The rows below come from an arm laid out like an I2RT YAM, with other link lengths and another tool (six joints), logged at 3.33 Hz.
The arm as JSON. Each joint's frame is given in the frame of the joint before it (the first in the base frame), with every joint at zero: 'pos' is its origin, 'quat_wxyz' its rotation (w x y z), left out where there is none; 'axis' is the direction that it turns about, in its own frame. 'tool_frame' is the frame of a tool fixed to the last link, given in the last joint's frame.
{
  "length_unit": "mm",
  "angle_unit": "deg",
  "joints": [
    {
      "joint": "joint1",
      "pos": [
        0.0,
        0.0,
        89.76
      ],
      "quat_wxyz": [
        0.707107,
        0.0,
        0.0,
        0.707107
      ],
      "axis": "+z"
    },
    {
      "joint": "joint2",
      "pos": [
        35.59,
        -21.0,
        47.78
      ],
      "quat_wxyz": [
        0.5,
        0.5,
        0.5,
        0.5
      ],
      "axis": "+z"
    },
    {
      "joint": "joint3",
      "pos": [
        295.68,
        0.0,
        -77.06
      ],
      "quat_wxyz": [
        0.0,
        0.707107,
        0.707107,
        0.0
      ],
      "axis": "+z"
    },
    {
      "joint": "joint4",
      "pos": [
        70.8,
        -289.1,
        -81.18
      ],
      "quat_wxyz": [
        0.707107,
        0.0,
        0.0,
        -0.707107
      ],
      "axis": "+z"
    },
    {
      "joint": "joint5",
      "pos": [
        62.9,
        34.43,
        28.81
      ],
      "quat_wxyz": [
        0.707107,
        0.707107,
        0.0,
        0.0
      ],
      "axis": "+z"
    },
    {
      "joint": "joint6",
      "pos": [
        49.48,
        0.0,
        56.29
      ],
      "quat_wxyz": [
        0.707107,
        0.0,
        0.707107,
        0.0
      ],
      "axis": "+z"
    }
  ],
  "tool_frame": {
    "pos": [
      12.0,
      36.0,
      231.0
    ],
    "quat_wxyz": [
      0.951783,
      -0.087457,
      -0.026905,
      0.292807
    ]
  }
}
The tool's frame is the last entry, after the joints.
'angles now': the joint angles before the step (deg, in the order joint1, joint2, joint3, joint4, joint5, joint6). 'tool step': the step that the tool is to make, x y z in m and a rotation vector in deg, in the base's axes. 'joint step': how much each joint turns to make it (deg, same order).
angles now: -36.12 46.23 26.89 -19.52 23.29 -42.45
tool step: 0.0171 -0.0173 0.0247 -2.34 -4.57 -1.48
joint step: 0.02 3.43 1.95 5.88 0.72 1.68
